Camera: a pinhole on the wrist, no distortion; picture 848 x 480 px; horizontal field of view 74.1 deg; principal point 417.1 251.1 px. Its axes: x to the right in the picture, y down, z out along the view. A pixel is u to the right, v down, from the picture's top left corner.
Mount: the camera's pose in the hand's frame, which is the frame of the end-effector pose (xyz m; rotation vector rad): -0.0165 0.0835 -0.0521 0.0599 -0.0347 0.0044
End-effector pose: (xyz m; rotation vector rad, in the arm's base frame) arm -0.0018 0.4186 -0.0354 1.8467 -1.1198 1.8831
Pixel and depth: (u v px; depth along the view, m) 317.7 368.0 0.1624
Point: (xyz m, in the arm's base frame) 0.0137 0.2881 -0.1312
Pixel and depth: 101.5 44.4 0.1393
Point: 0.0556 0.3790 -0.1455
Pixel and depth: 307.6 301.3 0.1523
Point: 0.0188 0.3089 -0.1240
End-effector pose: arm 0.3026 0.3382 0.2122 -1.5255 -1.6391 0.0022
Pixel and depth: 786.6 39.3 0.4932
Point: -0.0176 0.7765 0.1768
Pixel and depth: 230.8 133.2 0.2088
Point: 0.2251 0.3506 0.0509
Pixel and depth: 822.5 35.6 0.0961
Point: 0.3171 0.4121 0.1914
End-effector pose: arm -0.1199 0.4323 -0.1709 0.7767 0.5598 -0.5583
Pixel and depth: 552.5 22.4 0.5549
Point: -0.0354 -0.0741 -0.0312
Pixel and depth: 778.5 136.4 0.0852
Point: -0.0462 0.4333 -0.1443
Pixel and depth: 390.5 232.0 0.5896
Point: -0.0112 0.0552 0.1979
